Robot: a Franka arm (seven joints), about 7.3 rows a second.
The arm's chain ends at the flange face. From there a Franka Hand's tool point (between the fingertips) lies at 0.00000 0.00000 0.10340 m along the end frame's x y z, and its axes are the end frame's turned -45 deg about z.
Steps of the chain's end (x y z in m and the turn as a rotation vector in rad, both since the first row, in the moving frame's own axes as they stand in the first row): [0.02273 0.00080 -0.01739 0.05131 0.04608 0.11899]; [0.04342 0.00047 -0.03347 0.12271 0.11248 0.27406]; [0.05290 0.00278 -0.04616 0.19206 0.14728 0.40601]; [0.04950 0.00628 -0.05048 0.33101 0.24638 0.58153]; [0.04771 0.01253 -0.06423 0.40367 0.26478 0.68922]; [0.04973 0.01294 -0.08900 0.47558 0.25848 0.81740]
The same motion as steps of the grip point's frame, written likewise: [0.02263 0.01668 -0.01764 0.00370 0.06887 0.11899]; [0.04737 0.03264 -0.03489 0.00723 0.16630 0.27406]; [0.05999 0.04116 -0.04913 0.03166 0.23995 0.40601]; [0.07101 0.04553 -0.05892 0.05984 0.40828 0.58153]; [0.07148 0.04947 -0.07558 0.09821 0.47267 0.68922]; [0.07748 0.05110 -0.10297 0.15351 0.51906 0.81740]
